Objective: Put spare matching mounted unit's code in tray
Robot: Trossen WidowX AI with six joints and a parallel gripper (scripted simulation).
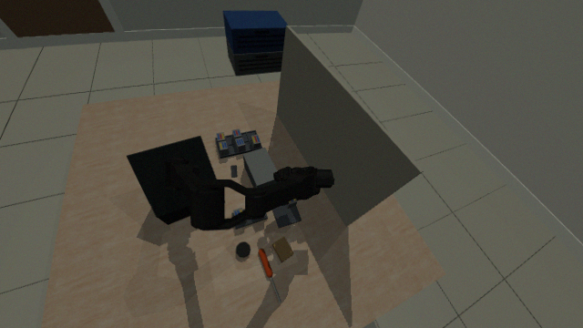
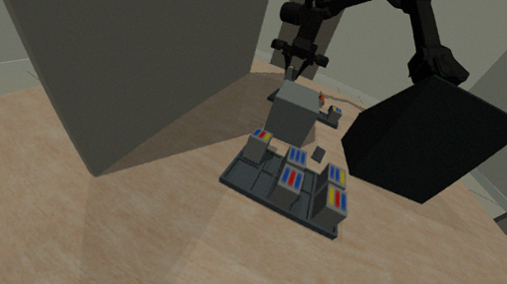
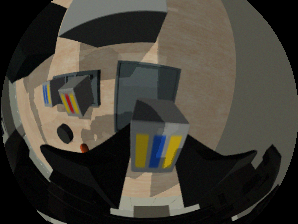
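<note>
Now: gripper tip 80 mm above the flat dark tray and 10 mm past it. From my gripper tip the other things lie so: brown block (130 mm to the right, 90 mm behind, 70 mm below); mounted unit (190 mm to the left, 30 mm below, 30 mm behind); black puck (220 mm behind, 80 mm below, 60 mm to the right).
</note>
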